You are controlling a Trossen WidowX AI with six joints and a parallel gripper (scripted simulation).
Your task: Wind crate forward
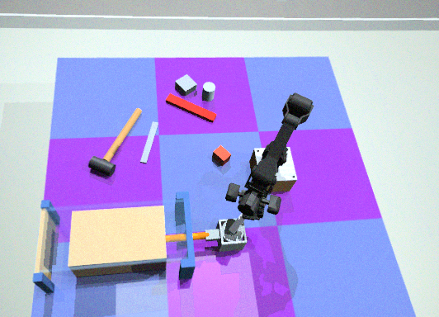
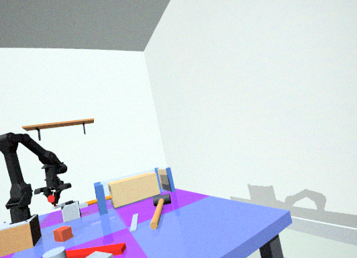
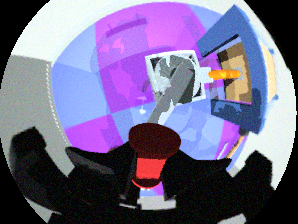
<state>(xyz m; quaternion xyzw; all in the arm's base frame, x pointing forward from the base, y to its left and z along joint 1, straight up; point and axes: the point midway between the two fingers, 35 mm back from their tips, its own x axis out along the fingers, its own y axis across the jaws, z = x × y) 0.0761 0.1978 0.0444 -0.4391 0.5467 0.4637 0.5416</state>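
Now: the winch 4 cm ahead of my gripper tip, 7 cm to the left of it and 8 cm below it. The rest, counted from my gripper tip: winch handle: 2 cm ahead, 3 cm to the left, 1 cm below; grey strip: 41 cm ahead, 29 cm to the right, 11 cm below; red knob: 2 cm above.
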